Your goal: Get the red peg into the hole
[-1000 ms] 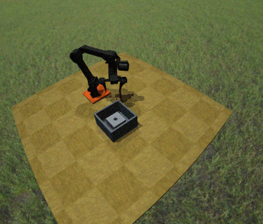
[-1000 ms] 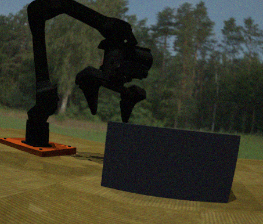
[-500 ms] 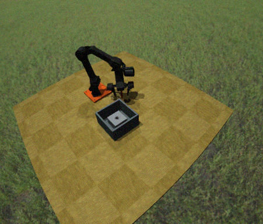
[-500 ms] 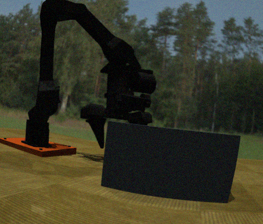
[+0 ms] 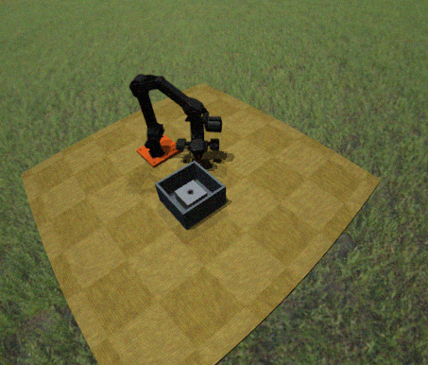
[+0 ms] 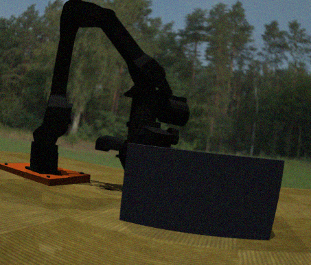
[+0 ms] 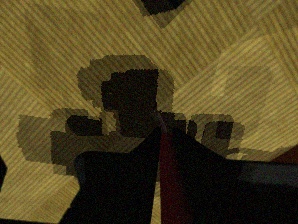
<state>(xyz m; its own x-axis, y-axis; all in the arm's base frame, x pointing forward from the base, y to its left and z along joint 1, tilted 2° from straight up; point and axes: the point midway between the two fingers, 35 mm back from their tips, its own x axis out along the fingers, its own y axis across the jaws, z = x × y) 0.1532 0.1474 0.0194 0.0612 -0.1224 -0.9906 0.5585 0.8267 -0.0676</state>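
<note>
Right now the grey plate is 19 cm ahead of my gripper tip, 14 cm to the right of it and 4 cm above it. Also, from my gripper tip: red peg 1 cm behind, 1 cm to the left, 3 cm above; then dark grey box 19 cm ahead, 14 cm to the right, 2 cm above.
</note>
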